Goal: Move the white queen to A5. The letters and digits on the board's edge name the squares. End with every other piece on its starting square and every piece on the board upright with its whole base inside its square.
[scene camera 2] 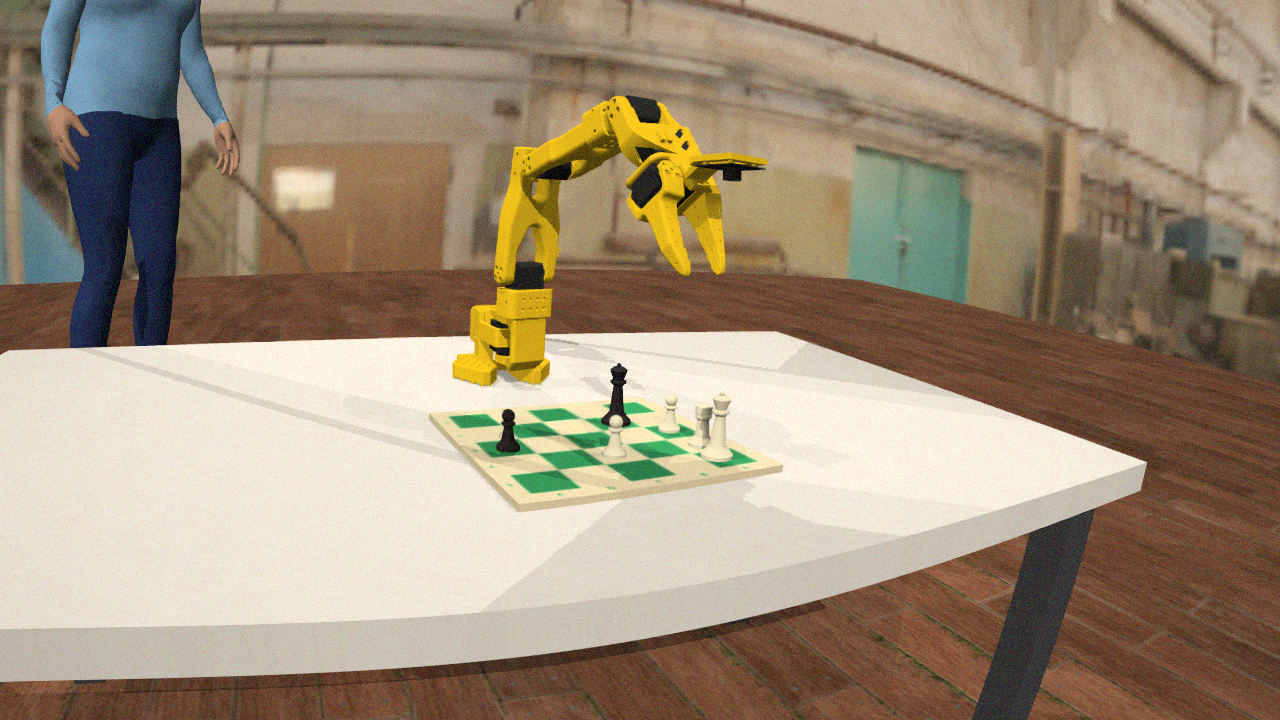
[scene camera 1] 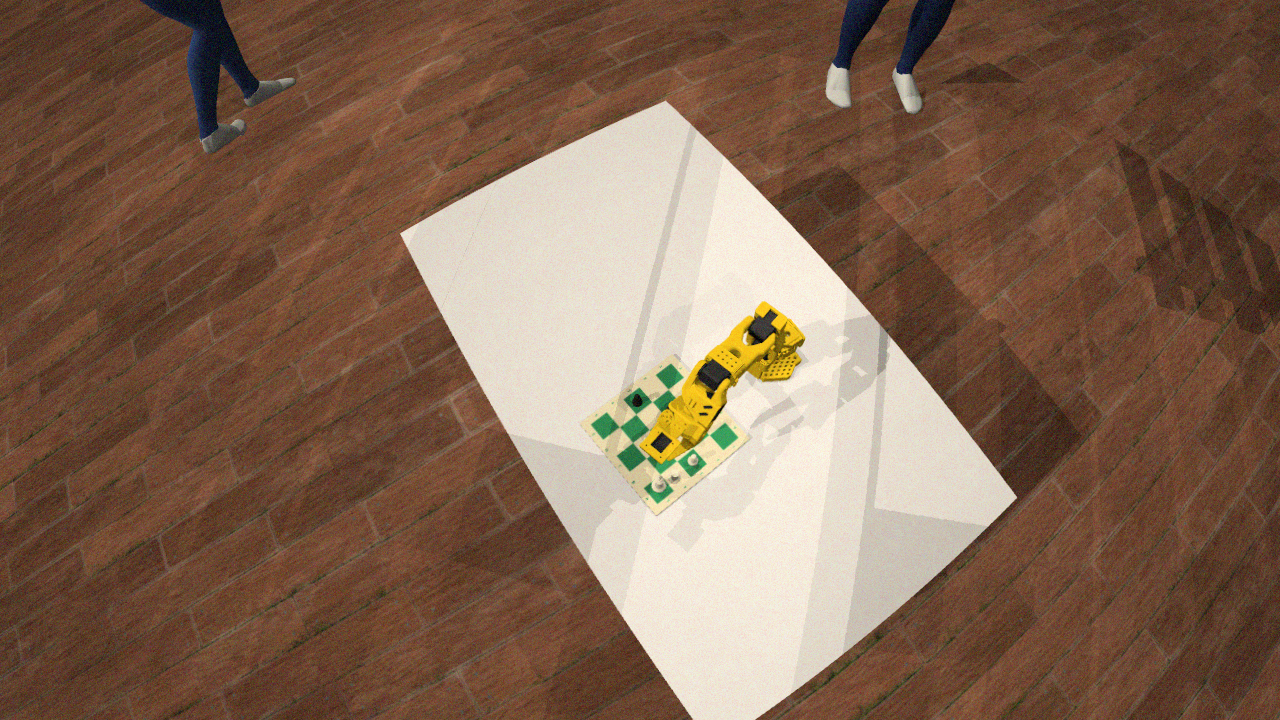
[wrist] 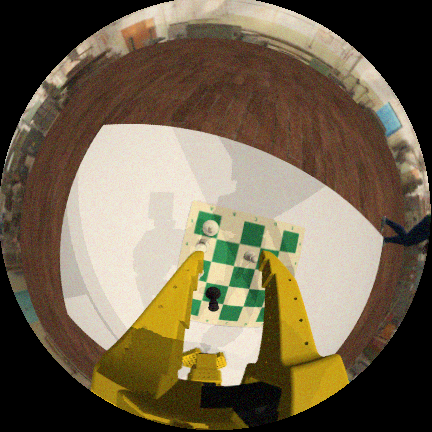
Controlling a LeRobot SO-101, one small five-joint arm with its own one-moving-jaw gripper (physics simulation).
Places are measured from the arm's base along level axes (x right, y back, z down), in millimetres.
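Pixels of known places: end effector, tool point: [scene camera 2: 716, 268] [scene camera 1: 668, 457] [wrist: 202, 259]; arm's base, origin of the base link: [scene camera 2: 505, 380] [scene camera 1: 762, 362] [wrist: 205, 354].
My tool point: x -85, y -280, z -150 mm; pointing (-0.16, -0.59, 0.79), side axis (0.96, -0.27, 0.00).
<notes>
Ahead of a thing's pixels: the offset from my tool point to its top centre.
The white queen @(dx -3, dy -18, dz +91 mm) [scene camera 1: 659, 484] [scene camera 2: 719, 431] [wrist: 210, 228] stands upright on the green corner square A5 of the board @(dx +75, dy +46, dz +144 mm) [scene camera 1: 657, 509] [scene camera 2: 626, 492] [wrist: 195, 210]; whether its whole base is inside is hard to tell. The white rook @(dx -6, dy +13, dz +111 mm) [scene camera 1: 674, 477] [scene camera 2: 702, 424] [wrist: 202, 245] stands beside it on A4. My gripper [scene camera 2: 703, 271] [wrist: 232, 254] is open and empty, high above the board, with a V-shaped gap between its jaws. In scene camera 1 the arm hides the jaws.
White pawns stand on A3 @(dx +1, dy +57, dz +112 mm) [scene camera 1: 692, 460] [scene camera 2: 670, 416] and C4 @(dx +73, dy +6, dz +112 mm) [scene camera 2: 614, 437] [wrist: 250, 257]. A tall black piece @(dx +37, dy +88, dz +91 mm) [scene camera 2: 617, 398] [wrist: 213, 294] stands on B2. A black pawn @(dx +149, dy +36, dz +112 mm) [scene camera 1: 637, 399] [scene camera 2: 508, 432] stands on E3. All are upright.
</notes>
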